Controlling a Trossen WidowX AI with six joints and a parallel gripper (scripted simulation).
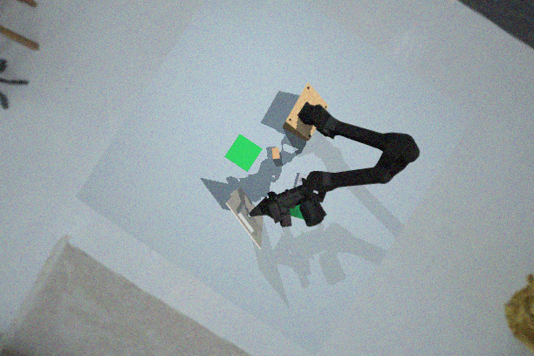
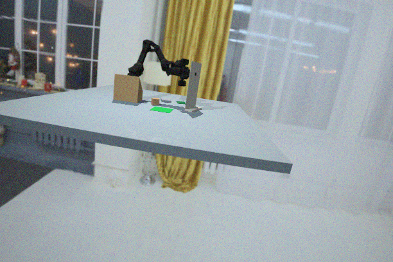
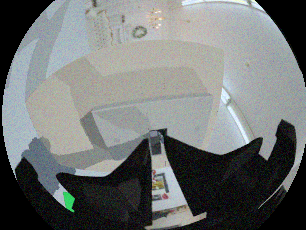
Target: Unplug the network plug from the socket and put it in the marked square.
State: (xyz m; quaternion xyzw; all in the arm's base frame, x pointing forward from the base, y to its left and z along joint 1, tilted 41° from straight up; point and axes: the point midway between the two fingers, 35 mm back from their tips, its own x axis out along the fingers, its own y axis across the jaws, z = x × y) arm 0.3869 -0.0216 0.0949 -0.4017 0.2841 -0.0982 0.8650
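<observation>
Right now my gripper tip is 240 mm above the green marked square, 150 mm to the left of it and 140 mm past it. Also, from my gripper tip: grey upright panel (90 mm below, 20 mm ahead, 10 mm to the right); then plug (10 mm ahead); then tan cube (220 mm below, 220 mm behind, 40 mm to the right).
</observation>
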